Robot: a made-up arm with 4 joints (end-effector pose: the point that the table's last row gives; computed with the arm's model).
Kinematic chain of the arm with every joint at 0, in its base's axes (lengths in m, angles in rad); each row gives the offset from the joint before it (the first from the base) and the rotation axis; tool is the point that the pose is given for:
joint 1: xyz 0 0 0.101 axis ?
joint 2: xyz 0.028 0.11 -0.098 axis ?
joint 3: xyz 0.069 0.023 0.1 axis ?
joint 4: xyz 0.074 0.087 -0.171 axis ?
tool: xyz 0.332 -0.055 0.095
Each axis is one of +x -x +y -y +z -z.
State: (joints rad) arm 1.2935 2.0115 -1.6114 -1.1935
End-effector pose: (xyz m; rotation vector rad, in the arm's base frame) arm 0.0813 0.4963 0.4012 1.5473 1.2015 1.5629
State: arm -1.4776 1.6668 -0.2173 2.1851
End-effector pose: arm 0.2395 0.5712 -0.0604 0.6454 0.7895 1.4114
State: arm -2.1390 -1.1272 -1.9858 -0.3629
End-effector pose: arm -0.2267 -0.2965 0.2875 -1.8680 2.1083 -1.0924
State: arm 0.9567 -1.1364 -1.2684 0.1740
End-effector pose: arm 0.1825 -0.2742 -0.1722 0.6795 -0.0530 -1.3564
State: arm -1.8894 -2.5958 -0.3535 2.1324
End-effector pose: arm 0.3193 -0.2643 -0.1100 -0.8970 1.3531 -0.0561
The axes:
joint 1: +y
joint 2: +z
joint 3: -x
joint 4: +x

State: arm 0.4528 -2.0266 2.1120 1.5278
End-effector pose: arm -0.2388 -0.2453 0.3563 -0.8222 0.8744 -1.8829
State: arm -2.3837 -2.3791 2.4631 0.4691
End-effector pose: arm 0.1876 -0.1871 -0.2028 0.7564 0.2162 -1.0229
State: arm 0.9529 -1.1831 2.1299 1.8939
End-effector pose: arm 0.1145 -0.4051 0.1542 -0.7585 0.9712 -0.9954
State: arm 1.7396 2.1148 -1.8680 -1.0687
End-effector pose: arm 0.2042 0.4882 0.3346 2.2666 1.7369 1.1434
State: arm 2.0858 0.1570 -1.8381 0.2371
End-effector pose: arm -0.2043 0.2913 -0.3352 1.3073 1.3209 -2.0204
